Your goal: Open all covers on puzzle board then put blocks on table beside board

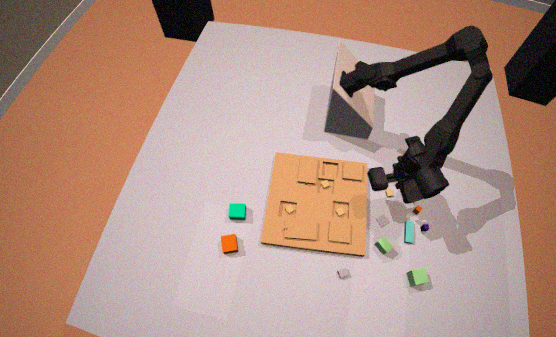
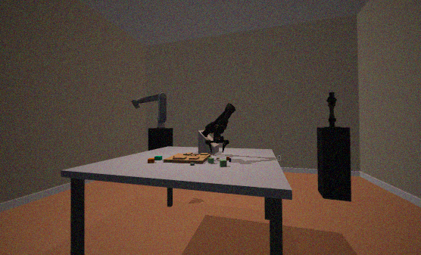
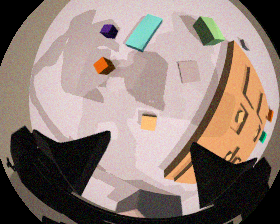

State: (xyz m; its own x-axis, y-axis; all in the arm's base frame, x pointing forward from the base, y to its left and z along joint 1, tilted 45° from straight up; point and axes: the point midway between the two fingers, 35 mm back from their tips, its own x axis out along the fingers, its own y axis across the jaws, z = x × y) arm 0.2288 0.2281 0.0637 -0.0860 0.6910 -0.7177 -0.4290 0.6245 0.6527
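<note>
Right now the tan puzzle board is 8 cm ahead of my gripper tip, 19 cm to the right of it and 3 cm below it. From my gripper tip the other things lie so: teal bar 11 cm ahead, 8 cm to the left, 4 cm below; tiny orange cube 4 cm ahead, 10 cm to the left, 4 cm below; tiny purple cube 9 cm ahead, 13 cm to the left, 4 cm below.
</note>
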